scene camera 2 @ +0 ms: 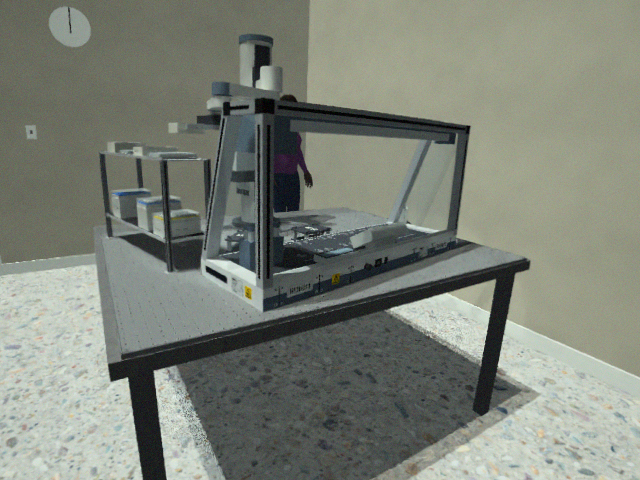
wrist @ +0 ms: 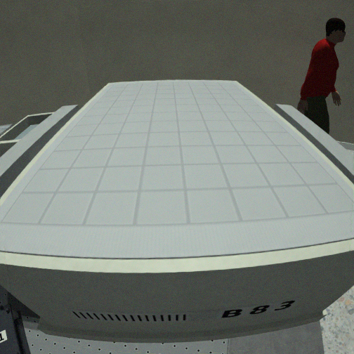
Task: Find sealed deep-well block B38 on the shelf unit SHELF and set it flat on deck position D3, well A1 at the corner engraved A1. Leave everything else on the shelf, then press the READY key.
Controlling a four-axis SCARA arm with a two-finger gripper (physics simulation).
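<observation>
A sealed deep-well block marked B83 [wrist: 175,170] [scene camera 2: 178,127] fills the wrist view, level, its pale gridded seal upward. My gripper [wrist: 176,119] [scene camera 2: 192,127] is shut on it, one finger along each long side, and holds it in the air above shelf height, between the shelf unit [scene camera 2: 166,217] and the enclosure. Pale low blocks [scene camera 2: 124,146] [scene camera 2: 146,150] lie on the shelf unit's top level; their labels are unreadable, so I cannot tell which is B38. The deck [scene camera 2: 330,241] shows through the enclosure; position D3, its A1 engraving and the READY key cannot be made out.
The enclosure's corner post [scene camera 2: 264,206] and top rail [scene camera 2: 372,114] stand beside the arm. Boxes with blue [scene camera 2: 130,204] and yellow [scene camera 2: 176,223] trim are on the lower shelf. A pale wedge-shaped object [scene camera 2: 360,238] is on the deck. A person in red [wrist: 320,70] stands beyond.
</observation>
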